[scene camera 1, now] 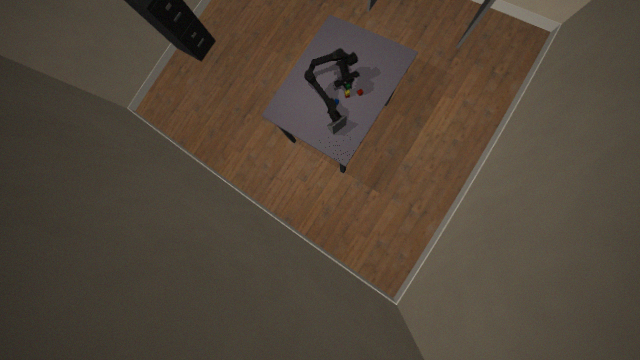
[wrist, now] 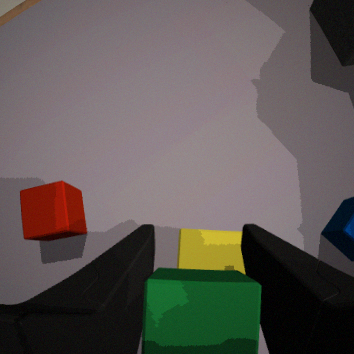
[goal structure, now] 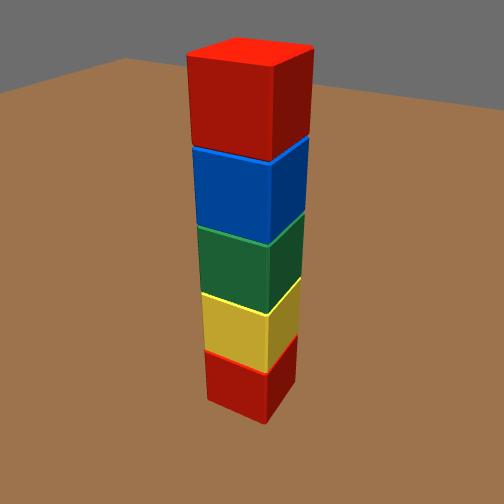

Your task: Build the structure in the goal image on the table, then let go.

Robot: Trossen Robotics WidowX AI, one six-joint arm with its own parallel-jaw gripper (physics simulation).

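Frame: origin at the arm's base, x back, y right, z up, level; centimetres.
Seen in the pictures: gripper, fingertip midpoint: (scene camera 1: 349, 89) (wrist: 197, 235); arm's base at its link origin: (scene camera 1: 337, 119).
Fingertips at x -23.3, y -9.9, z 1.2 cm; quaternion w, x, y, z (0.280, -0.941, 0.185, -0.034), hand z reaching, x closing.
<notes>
Offsets run from my fingertips to a thing's middle. Level surfaces: height alone.
My gripper (scene camera 1: 347, 85) (wrist: 197, 235) is shut on a green cube {dx -1.1, dy -2.7, dz +0.7 cm} (scene camera 1: 348, 87) (wrist: 202, 315), which sits between the two black fingers. A yellow cube {dx +0.2, dy -1.5, dz -4.4 cm} (scene camera 1: 347, 92) (wrist: 211, 249) is just beyond the green cube in the wrist view, which partly covers it. In the scene view a bit of red {dx +0.1, dy -1.6, dz -7.7 cm} (scene camera 1: 347, 96) shows directly below the yellow cube. A separate red cube {dx -8.4, dy +5.1, dz -7.7 cm} (scene camera 1: 360, 92) (wrist: 52, 212) lies on the table to the left in the wrist view. A blue cube {dx +10.7, dy -3.8, dz -7.7 cm} (scene camera 1: 336, 101) (wrist: 344, 229) is at the right edge there, partly cut off. Whether green touches yellow I cannot tell.
The grey-purple table {dz -9.4 cm} (scene camera 1: 300, 102) (wrist: 150, 100) bears the black arm (scene camera 1: 345, 67). A second black jointed structure (scene camera 1: 320, 91) arches over the left of the table, ending in a grey flat piece (scene camera 1: 337, 125). A dark cabinet (scene camera 1: 192, 37) stands on the floor away from the table.
</notes>
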